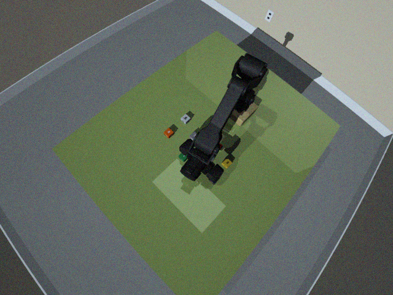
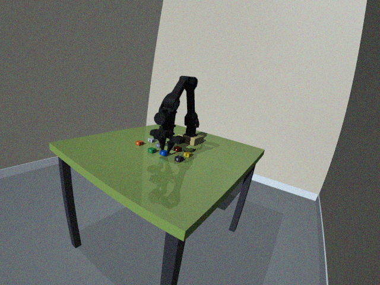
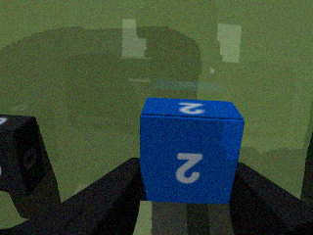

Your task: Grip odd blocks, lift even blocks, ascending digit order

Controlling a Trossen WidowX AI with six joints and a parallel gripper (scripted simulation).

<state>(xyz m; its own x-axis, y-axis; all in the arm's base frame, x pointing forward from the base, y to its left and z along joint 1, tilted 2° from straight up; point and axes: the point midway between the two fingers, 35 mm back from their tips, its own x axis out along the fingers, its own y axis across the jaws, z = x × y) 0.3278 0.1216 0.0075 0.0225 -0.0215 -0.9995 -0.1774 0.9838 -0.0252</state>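
The blue block lies 1 cm ahead of my gripper tip. Also, from my gripper tip: yellow block: 11 cm behind, 6 cm to the left, 1 cm below; black block: 2 cm behind, 8 cm to the left, 1 cm below; green block: 3 cm ahead, 7 cm to the right, 1 cm below.
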